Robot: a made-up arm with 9 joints. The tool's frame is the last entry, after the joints. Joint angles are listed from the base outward. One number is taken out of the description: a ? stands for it. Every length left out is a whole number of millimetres.
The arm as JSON. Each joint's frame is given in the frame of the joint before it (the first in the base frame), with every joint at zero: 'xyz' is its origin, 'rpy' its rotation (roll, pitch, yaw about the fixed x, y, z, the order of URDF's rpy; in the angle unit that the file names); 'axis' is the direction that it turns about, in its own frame. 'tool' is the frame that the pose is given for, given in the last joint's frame.
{
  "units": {
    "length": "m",
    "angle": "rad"
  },
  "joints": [
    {
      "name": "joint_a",
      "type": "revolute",
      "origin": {
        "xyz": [
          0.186,
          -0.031,
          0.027
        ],
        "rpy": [
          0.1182,
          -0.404,
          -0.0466
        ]
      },
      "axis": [
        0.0,
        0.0,
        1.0
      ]
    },
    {
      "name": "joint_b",
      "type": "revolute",
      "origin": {
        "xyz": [
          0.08,
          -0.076,
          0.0
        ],
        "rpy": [
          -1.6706,
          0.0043,
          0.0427
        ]
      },
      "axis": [
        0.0,
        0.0,
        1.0
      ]
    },
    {
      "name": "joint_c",
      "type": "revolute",
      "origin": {
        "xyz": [
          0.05,
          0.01,
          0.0
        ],
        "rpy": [
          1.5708,
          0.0,
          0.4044
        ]
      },
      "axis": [
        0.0,
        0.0,
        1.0
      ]
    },
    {
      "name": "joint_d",
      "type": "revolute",
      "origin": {
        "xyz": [
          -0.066,
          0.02,
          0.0
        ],
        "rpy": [
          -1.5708,
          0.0,
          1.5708
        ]
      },
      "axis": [
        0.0,
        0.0,
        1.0
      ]
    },
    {
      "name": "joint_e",
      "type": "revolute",
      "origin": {
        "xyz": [
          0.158,
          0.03,
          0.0
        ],
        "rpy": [
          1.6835,
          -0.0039,
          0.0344
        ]
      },
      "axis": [
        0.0,
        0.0,
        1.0
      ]
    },
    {
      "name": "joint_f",
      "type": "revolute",
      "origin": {
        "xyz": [
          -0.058,
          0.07,
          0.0
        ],
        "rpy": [
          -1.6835,
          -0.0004,
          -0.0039
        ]
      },
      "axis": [
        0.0,
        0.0,
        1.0
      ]
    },
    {
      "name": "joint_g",
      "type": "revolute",
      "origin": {
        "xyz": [
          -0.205,
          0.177,
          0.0
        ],
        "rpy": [
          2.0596,
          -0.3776,
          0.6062
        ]
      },
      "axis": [
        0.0,
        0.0,
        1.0
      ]
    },
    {
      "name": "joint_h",
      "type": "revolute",
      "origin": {
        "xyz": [
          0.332,
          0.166,
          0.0
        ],
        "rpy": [
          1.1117,
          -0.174,
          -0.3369
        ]
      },
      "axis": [
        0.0,
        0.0,
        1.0
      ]
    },
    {
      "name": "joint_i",
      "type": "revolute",
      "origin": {
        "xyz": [
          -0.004,
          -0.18,
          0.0
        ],
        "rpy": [
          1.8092,
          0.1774,
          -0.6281
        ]
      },
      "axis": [
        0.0,
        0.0,
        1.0
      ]
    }
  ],
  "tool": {
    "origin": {
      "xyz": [
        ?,
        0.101,
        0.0
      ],
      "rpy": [
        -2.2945,
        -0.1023,
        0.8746
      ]
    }
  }
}
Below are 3 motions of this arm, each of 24 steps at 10 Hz.
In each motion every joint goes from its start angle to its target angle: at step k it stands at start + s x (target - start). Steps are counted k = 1, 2, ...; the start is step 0. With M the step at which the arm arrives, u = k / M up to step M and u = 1 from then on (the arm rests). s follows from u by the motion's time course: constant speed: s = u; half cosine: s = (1 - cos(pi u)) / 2; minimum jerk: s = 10 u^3 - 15 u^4 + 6 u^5.
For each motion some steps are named. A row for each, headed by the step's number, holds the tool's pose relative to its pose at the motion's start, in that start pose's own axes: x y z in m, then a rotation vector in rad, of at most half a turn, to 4 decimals.
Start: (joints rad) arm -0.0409 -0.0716 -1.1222 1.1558 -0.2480 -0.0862 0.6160 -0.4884 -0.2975
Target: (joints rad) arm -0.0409 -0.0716 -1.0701 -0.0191 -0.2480 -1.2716 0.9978 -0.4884 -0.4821
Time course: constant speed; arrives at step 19
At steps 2, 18, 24:
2: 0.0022 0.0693 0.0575 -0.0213 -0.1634 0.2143
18: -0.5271 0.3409 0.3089 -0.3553 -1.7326 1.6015
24: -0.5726 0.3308 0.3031 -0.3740 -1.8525 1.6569

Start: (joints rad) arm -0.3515 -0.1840 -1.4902 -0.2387 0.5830 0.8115 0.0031 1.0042 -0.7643
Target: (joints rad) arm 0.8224 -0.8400 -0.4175 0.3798 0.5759 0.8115 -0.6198 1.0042 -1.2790
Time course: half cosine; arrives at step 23
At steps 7, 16, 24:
7: -0.0305 -0.1317 0.0112 -0.4894 0.1897 0.0476
16: 0.0184 -0.1500 0.4916 -1.9089 0.3611 -0.0775
24: 0.0337 0.1004 0.6330 -2.4086 0.1927 -0.1886

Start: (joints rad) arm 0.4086 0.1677 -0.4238 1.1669 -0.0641 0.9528 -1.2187 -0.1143 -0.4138
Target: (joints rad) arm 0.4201 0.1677 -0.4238 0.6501 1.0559 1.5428 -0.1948 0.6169 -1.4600
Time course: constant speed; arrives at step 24
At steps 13, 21, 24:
13: -0.1190 0.3228 0.1684 -0.2946 -0.1409 1.2109
21: -0.2019 0.3636 0.2434 -0.7212 -0.2826 1.6600
24: -0.2168 0.3585 0.2661 -0.9102 -0.3324 1.7588

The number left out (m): 0.133
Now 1 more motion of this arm.
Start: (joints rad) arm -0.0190 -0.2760 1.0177 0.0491 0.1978 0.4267 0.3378 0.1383 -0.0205
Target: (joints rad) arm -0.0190 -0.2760 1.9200 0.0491 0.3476 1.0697 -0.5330 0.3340 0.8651
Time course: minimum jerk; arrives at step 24
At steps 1, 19, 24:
1: 0.0003 -0.0006 0.0000 -0.0006 -0.0007 -0.0010
19: 0.0448 -0.5192 0.5510 -0.6866 -1.8143 -0.7706
24: 0.0192 -0.5151 0.6014 -0.7006 -1.9857 -0.7613

